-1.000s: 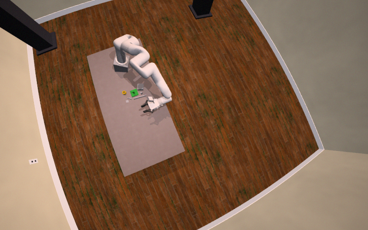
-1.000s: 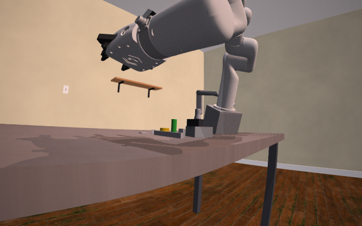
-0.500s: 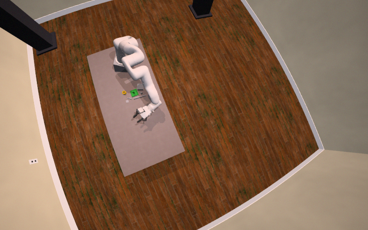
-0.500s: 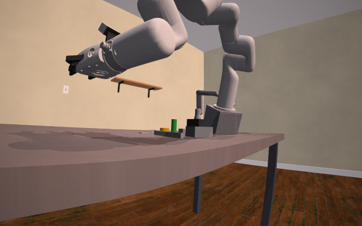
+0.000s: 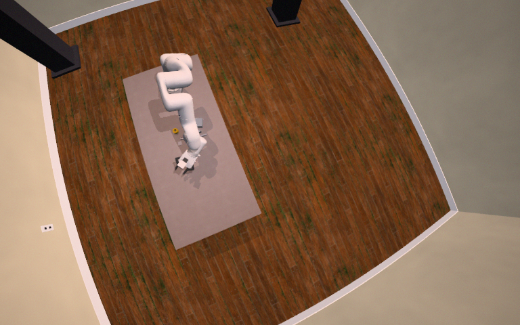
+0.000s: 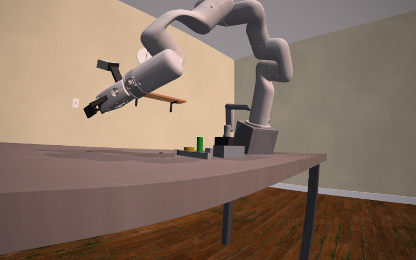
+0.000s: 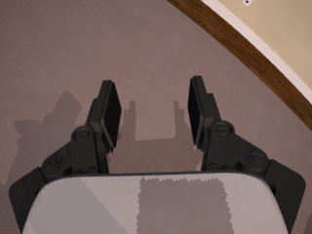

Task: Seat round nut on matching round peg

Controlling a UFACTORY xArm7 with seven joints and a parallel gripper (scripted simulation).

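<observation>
The small grey square is 24 cm behind my hand, 12 cm below it and 2 cm to the left of it. Round my hand: grey bar 23 cm behind, 17 cm to the left, 12 cm below; grey block 34 cm behind, 22 cm to the left, 11 cm below.
</observation>
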